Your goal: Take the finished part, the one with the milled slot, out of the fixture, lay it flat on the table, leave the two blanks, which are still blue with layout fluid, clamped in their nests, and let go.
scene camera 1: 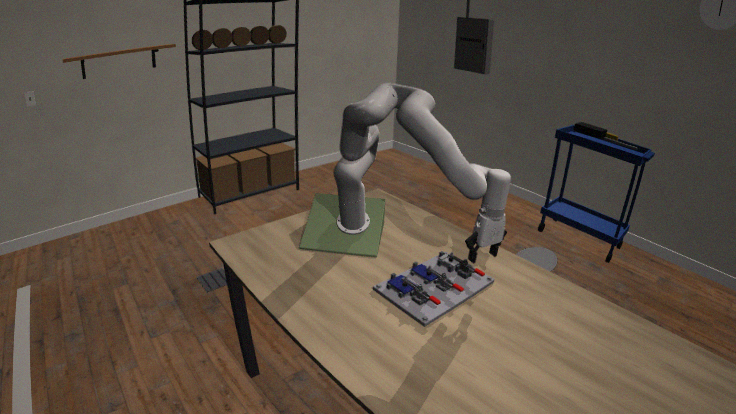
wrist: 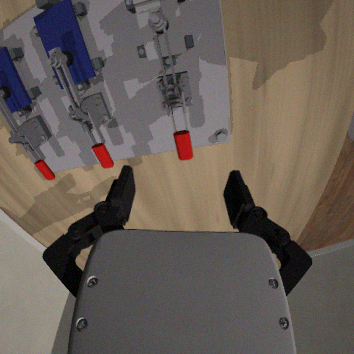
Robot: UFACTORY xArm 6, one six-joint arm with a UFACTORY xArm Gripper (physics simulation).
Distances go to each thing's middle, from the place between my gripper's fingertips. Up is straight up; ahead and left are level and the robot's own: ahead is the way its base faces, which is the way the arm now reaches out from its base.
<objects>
Now: the fixture plate [scene camera 1: 450, 299] 120 mm to the right of my hand, 110 mm below it and 80 mm behind it.
</objects>
